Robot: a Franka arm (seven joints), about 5 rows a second.
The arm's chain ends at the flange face. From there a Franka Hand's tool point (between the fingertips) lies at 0.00 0.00 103.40 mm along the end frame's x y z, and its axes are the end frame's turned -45 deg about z.
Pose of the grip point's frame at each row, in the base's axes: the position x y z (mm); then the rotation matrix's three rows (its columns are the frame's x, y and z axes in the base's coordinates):
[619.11, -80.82, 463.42], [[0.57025, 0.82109, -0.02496], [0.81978, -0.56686, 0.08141], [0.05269, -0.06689, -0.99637]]
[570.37, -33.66, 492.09], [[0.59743, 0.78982, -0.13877], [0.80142, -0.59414, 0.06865], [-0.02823, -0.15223, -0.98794]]
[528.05, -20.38, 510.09], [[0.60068, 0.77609, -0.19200], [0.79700, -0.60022, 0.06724], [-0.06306, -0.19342, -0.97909]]
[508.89, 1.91, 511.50], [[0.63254, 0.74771, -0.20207], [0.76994, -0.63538, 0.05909], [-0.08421, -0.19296, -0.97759]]
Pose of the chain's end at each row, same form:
[621.69, -89.24, 566.44], [[0.98383, 0.17737, -0.02496], [0.17884, -0.98050, 0.08141], [-0.01004, -0.08456, -0.99637]]
[584.72, -40.76, 594.24], [[0.98093, 0.13604, -0.13877], [0.14657, -0.98681, 0.06865], [-0.12760, -0.08768, -0.98794]]
[547.90, -27.33, 611.33], [[0.97352, 0.12403, -0.19200], [0.13914, -0.98798, 0.06724], [-0.18136, -0.09218, -0.97909]]
[529.78, -4.20, 612.58], [[0.97598, 0.08144, -0.20207], [0.09515, -0.99371, 0.05909], [-0.19599, -0.07690, -0.97759]]

